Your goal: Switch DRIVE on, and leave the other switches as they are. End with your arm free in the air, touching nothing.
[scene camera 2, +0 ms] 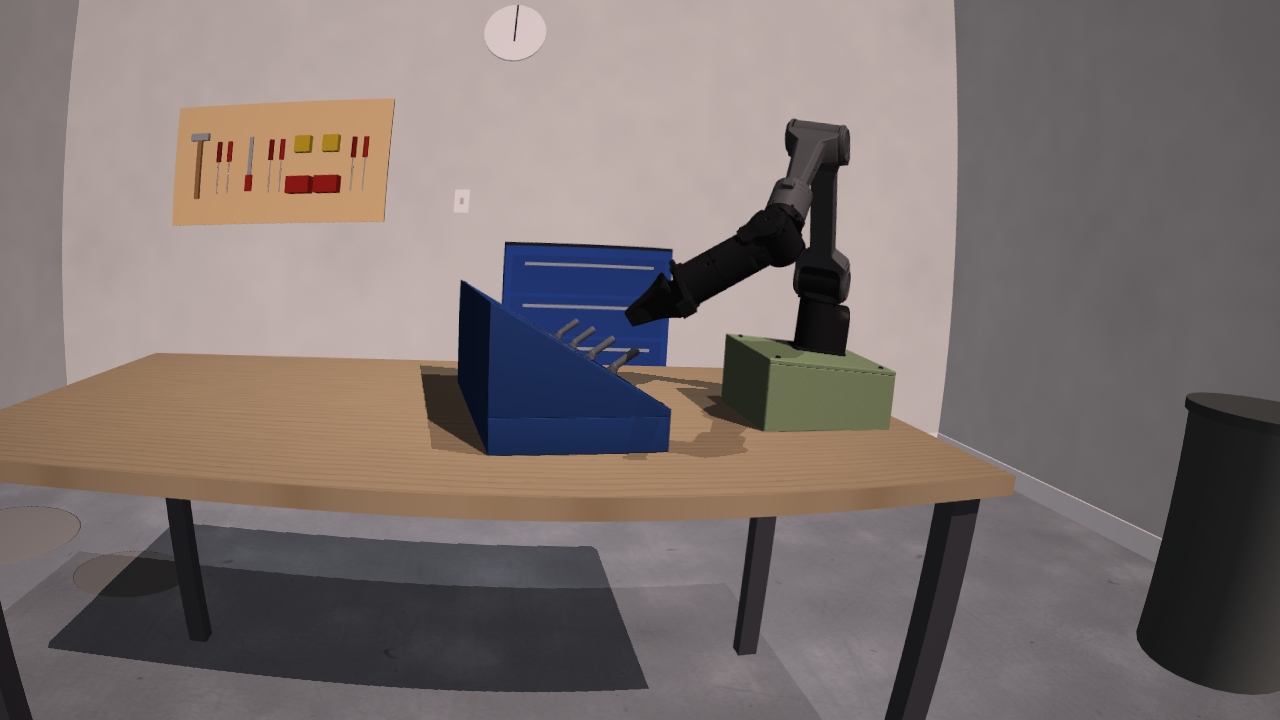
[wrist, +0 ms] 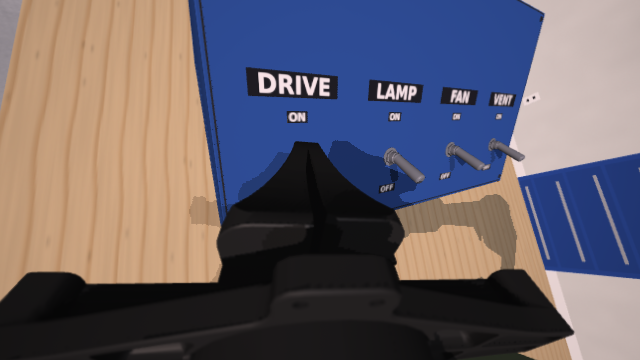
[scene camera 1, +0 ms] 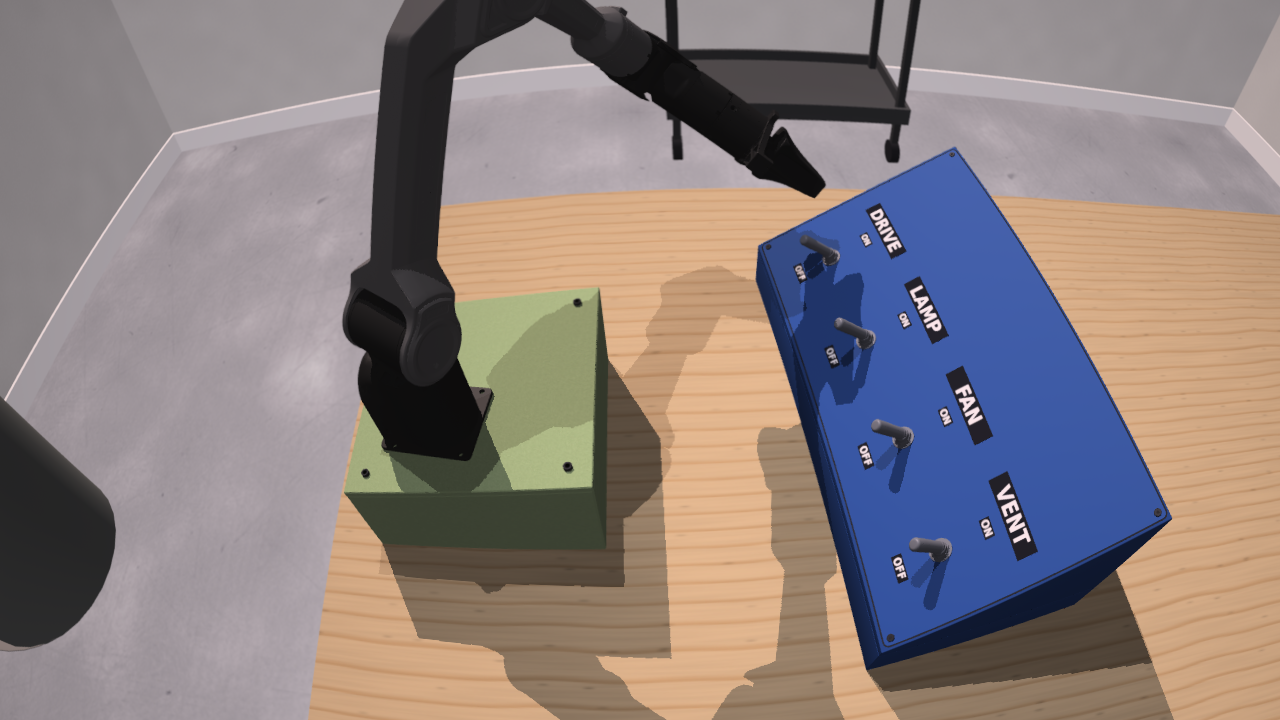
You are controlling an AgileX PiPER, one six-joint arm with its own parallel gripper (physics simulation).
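Note:
The blue sloped panel [scene camera 1: 1047,358] [scene camera 2: 554,394] [wrist: 350,35] carries four grey toggle levers. The DRIVE lever [scene camera 1: 818,248] [scene camera 2: 622,360] leans toward its OFF label; in the wrist view it is hidden behind my gripper. The LAMP lever [scene camera 1: 853,331] [wrist: 407,167], FAN lever [scene camera 1: 891,432] [wrist: 467,157] and VENT lever [scene camera 1: 929,547] [wrist: 507,150] also lean toward OFF. My gripper [scene camera 1: 818,189] [scene camera 2: 631,317] [wrist: 305,157] is shut and empty. It hangs in the air above the DRIVE lever, with a gap showing between them in scene camera 2's view.
The arm stands on a green box [scene camera 1: 537,358] [scene camera 2: 827,398] beside the panel on the wooden table [scene camera 1: 716,394] [scene camera 2: 313,420]. A blue drawer cabinet [scene camera 2: 581,277] [wrist: 590,215] stands beyond the table. A dark trolley [scene camera 1: 778,114] and a dark bin [scene camera 2: 1217,537] stand off the table.

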